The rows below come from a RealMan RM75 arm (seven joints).
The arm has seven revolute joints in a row. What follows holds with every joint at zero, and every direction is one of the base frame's. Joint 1 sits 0.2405 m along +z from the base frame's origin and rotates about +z. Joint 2 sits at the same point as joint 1 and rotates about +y. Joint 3 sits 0.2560 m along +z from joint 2 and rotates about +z. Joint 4 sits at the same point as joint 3 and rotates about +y. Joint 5 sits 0.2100 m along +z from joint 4 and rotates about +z. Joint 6 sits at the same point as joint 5 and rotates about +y. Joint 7 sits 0.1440 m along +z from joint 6 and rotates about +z. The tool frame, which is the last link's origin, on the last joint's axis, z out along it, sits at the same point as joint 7; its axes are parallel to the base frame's.
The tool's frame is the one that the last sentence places.
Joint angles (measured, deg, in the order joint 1, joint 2, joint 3, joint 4, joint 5, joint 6, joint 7), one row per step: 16.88, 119.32, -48.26, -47.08, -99.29, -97.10, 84.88; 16.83, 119.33, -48.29, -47.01, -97.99, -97.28, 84.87; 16.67, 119.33, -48.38, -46.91, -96.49, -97.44, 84.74; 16.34, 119.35, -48.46, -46.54, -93.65, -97.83, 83.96; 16.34, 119.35, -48.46, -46.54, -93.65, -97.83, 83.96; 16.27, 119.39, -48.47, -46.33, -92.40, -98.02, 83.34; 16.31, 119.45, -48.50, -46.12, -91.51, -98.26, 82.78; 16.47, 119.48, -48.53, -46.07, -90.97, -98.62, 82.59; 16.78, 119.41, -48.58, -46.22, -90.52, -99.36, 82.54; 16.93, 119.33, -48.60, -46.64, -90.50, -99.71, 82.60; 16.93, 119.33, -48.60, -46.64, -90.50, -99.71, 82.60; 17.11, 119.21, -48.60, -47.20, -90.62, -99.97, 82.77; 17.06, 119.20, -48.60, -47.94, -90.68, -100.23, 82.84; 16.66, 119.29, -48.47, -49.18, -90.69, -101.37, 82.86
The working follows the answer.
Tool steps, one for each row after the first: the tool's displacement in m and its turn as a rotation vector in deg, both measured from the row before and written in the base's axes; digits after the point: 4 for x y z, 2 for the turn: -0.0020, 0.0007, 0.0018, 0.66, 1.11, 0.16; -0.0017, 0.0003, 0.0020, 0.80, 1.19, 0.16; -0.0027, 0.0000, 0.0036, 1.78, 2.21, 0.54; 0.0000, 0.0000, 0.0000, 0.00, 0.00, 0.00; -0.0015, 0.0002, 0.0015, 0.94, 0.92, 0.47; -0.0017, 0.0002, 0.0007, 0.63, 0.70, 0.54; -0.0021, 0.0004, 0.0006, 0.21, 0.52, 0.58; -0.0033, 0.0005, 0.0015, -0.02, 0.45, 1.05; -0.0017, 0.0005, 0.0015, 0.02, -0.13, 0.66; 0.0000, 0.0000, 0.0000, 0.00, 0.00, 0.00; -0.0016, 0.0009, 0.0018, 0.01, -0.34, 0.62; -0.0013, 0.0000, 0.0018, 0.18, -0.32, 0.57; -0.0018, -0.0028, 0.0029, 0.08, -0.13, 1.18
Tool pose at each row, in the base's axes (x y z in m, rotation vector in deg; rounded; the steps above come from the unrounded poses): 0.2722, 0.2782, 0.0236, -152.39, 41.18, 53.60; 0.2702, 0.2789, 0.0254, -151.60, 40.79, 55.26; 0.2685, 0.2792, 0.0274, -150.64, 40.32, 57.04; 0.2659, 0.2792, 0.0310, -148.71, 38.93, 60.38; 0.2659, 0.2792, 0.0310, -148.71, 38.93, 60.38; 0.2644, 0.2795, 0.0324, -147.86, 37.91, 61.84; 0.2627, 0.2797, 0.0331, -147.39, 36.96, 62.99; 0.2606, 0.2801, 0.0337, -147.35, 36.23, 63.89; 0.2574, 0.2806, 0.0353, -147.81, 35.06, 64.83; 0.2557, 0.2811, 0.0367, -148.23, 34.22, 64.85; 0.2557, 0.2811, 0.0367, -148.23, 34.22, 64.85; 0.2540, 0.2821, 0.0386, -148.72, 33.38, 64.58; 0.2527, 0.2821, 0.0403, -149.04, 32.47, 64.32; 0.2509, 0.2793, 0.0432, -149.68, 30.92, 64.50

